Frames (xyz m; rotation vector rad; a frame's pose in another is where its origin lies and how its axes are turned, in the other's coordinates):
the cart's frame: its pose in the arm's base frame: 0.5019 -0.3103 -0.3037 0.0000 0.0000 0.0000
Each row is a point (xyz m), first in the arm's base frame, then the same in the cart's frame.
Working: the arm's base frame: its pose in the cart's frame: -0.5019 0.3103 0.3037 0.0000 0.0000 0.0000

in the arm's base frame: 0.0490 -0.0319 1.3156
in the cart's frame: -0.4529 0.2784 1.6193
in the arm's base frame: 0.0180 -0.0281 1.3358
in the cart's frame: -0.4839 0.2822 1.6395
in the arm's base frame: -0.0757 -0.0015 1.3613
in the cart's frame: -0.5776 0.3088 1.6650
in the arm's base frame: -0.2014 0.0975 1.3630
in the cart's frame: -0.7033 0.4078 1.6667
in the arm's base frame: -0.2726 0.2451 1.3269
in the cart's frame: -0.7745 0.5554 1.6306
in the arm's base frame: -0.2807 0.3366 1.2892
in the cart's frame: -0.7826 0.6469 1.5929
